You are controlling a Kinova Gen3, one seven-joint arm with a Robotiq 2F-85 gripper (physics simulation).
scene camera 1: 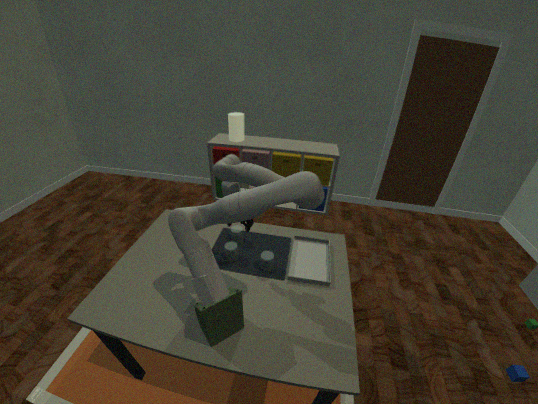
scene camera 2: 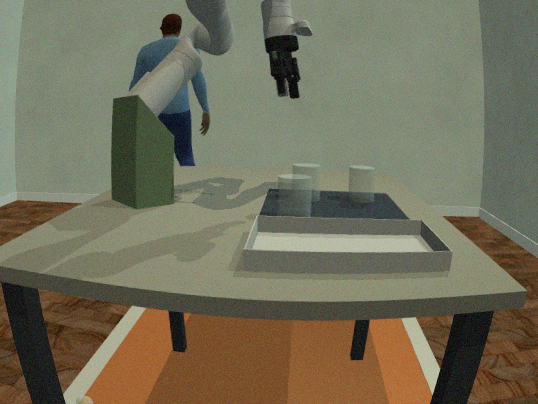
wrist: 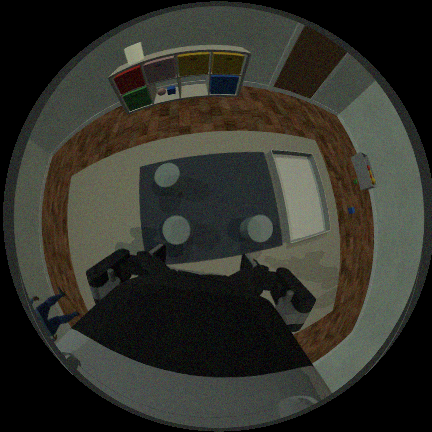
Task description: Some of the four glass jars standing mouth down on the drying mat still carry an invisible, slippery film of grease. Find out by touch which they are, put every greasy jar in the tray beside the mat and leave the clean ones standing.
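Frame: origin at the arm's base, x right, y ahead, z up, level; centimetres.
Seen in the pictures: gripper, fingertip midpoint: point(scene camera 1: 238, 228) point(scene camera 2: 289, 97) point(wrist: 202, 258); arm's base, origin of the base link: point(scene camera 1: 217, 298) point(scene camera 2: 138, 112).
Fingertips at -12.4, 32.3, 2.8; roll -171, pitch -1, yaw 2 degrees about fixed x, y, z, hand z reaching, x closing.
Offsets run from my fingertips to a thing's middle, as dx, dy, dz. Level surfaces: height alone.
Three glass jars stand mouth down on the dark drying mat {dz -23.6} point(scene camera 1: 255, 241) point(scene camera 2: 335, 207) point(wrist: 215, 190). One jar {+12.1, +5.4, -19.6} point(scene camera 1: 267, 255) point(scene camera 2: 294, 200) point(wrist: 259, 228) is near the tray. A second jar {-6.8, +2.2, -19.6} point(scene camera 1: 230, 246) point(scene camera 2: 315, 182) point(wrist: 176, 230) stands on the near left part in the wrist view, and a third jar {-11.8, +14.6, -19.6} point(scene camera 1: 237, 228) point(scene camera 2: 361, 184) point(wrist: 167, 175) at the far left there. A fourth jar does not show. The tray {+29.7, +20.1, -22.3} point(scene camera 1: 330, 260) point(scene camera 2: 345, 261) point(wrist: 281, 200) beside the mat is empty. My gripper point(scene camera 1: 241, 225) point(scene camera 2: 288, 95) point(wrist: 202, 258) is open and empty, high above the jars.
My arm's green base block point(scene camera 1: 222, 320) point(scene camera 2: 150, 165) stands on the table {dz -23.8} point(scene camera 1: 280, 320) point(scene camera 2: 175, 250). A person point(scene camera 2: 172, 75) stands behind the table. A low shelf unit point(scene camera 1: 280, 144) stands against the wall. The tray has raised walls.
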